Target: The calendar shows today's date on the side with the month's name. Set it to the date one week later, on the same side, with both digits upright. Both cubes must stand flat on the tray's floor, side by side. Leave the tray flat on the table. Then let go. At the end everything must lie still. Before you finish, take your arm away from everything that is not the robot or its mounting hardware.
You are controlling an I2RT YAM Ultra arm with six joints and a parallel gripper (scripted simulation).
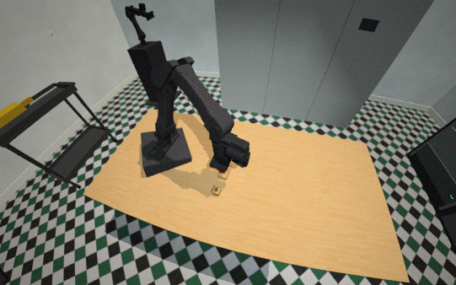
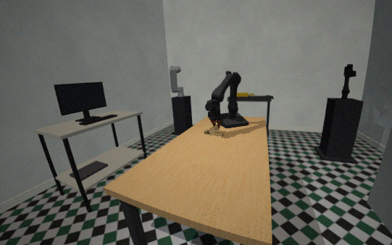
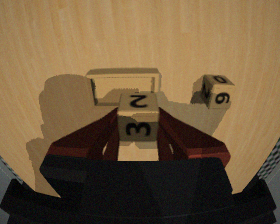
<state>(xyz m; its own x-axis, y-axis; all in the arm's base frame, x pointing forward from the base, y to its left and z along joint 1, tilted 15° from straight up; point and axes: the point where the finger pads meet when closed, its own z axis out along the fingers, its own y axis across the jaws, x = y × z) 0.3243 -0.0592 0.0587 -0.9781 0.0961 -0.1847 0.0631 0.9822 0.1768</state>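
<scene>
The wooden tray lies 5 cm below my hand and 2 cm to the left of it. Also, from my hand: wooden cube (9 cm to the right, 5 cm below).
</scene>
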